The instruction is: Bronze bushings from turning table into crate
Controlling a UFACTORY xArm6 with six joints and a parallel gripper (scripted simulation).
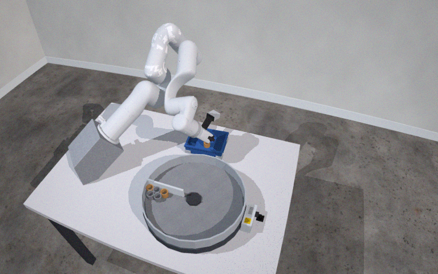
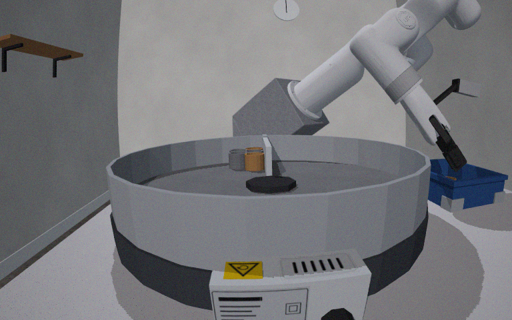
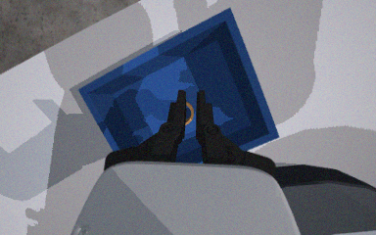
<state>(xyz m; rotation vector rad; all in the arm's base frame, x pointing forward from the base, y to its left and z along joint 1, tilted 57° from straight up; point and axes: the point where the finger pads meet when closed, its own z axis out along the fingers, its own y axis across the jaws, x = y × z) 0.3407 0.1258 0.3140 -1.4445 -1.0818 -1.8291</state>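
The blue crate is 5 cm below my hand and 2 cm behind it. From my hand the other things lie so: turning table (33 cm to the right, 13 cm ahead, 2 cm below).
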